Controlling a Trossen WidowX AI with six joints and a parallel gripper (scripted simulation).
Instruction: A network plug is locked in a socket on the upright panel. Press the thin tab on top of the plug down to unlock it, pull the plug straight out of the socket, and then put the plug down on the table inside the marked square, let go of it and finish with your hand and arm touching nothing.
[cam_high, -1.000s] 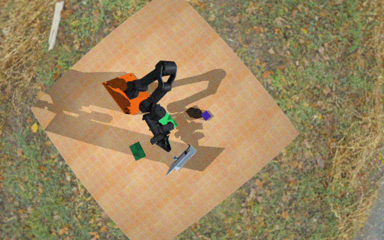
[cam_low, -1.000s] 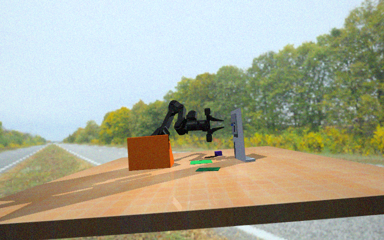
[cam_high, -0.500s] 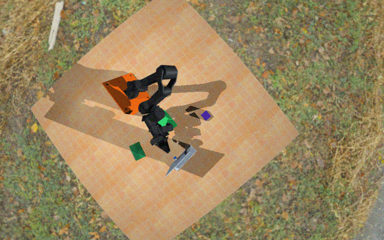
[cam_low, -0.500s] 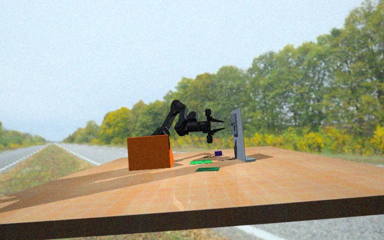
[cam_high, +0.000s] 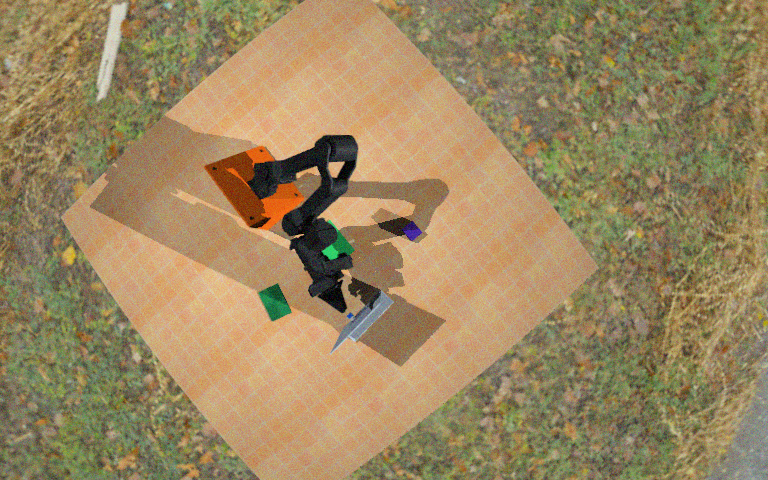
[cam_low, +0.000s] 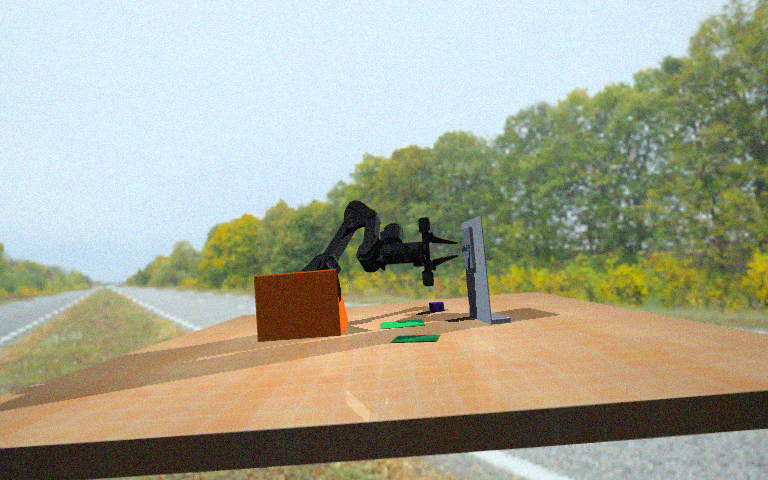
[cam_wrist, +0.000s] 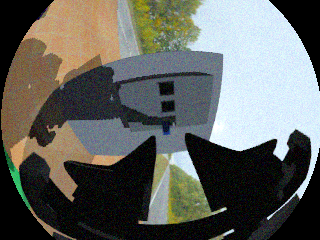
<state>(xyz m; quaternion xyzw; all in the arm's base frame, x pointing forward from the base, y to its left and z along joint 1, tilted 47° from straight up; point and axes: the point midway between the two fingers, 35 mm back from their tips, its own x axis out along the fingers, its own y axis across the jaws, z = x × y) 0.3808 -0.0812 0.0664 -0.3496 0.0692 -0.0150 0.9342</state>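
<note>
Now: gripper tip 30 mm short of the network plug. From my gripper tip the other things lie so: bright green marked square: 200 mm below, 170 mm behind, 40 mm to the left; upright panel: 70 mm below, 50 mm ahead, 20 mm to the left; purple cube: 270 mm to the left, 180 mm below, 50 mm behind.
</note>
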